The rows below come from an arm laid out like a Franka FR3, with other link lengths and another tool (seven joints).
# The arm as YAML. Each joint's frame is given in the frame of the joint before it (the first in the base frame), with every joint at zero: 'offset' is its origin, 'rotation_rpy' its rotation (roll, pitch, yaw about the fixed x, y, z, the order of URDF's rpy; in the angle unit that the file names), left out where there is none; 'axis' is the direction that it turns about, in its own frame. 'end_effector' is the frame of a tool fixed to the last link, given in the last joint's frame.
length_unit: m
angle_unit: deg
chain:
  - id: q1
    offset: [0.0, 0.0, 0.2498]
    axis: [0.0, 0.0, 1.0]
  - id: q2
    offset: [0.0, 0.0, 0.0]
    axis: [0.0, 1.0, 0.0]
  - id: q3
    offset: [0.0, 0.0, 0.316]
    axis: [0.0, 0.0, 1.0]
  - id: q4
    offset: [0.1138, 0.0, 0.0]
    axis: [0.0, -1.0, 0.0]
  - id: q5
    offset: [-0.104, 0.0, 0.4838]
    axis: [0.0, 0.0, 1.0]
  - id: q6
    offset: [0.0, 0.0, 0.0]
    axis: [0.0, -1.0, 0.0]
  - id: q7
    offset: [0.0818, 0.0, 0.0]
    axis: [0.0, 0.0, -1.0]
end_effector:
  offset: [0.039, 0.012, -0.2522]
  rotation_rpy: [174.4, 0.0, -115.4]
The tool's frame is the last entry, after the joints.
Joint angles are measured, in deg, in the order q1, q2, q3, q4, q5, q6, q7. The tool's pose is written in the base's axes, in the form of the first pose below.
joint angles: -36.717, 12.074, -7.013, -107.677, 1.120, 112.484, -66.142
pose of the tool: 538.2, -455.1, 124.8, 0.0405, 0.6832, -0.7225, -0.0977
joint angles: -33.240, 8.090, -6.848, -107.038, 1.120, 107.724, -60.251
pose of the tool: 561.4, -415.7, 174.3, 0.0404, 0.6689, -0.7355, -0.0996
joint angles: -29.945, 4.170, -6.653, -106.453, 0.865, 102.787, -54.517
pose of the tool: 575.5, -374.9, 221.4, 0.0434, 0.6549, -0.7473, -0.1038
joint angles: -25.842, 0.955, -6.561, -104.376, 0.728, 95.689, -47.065
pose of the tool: 586.3, -325.0, 271.4, 0.0518, 0.6329, -0.7633, -0.1190
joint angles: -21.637, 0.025, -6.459, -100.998, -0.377, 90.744, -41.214
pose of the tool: 602.4, -284.1, 308.5, 0.0686, 0.6225, -0.7705, -0.1189
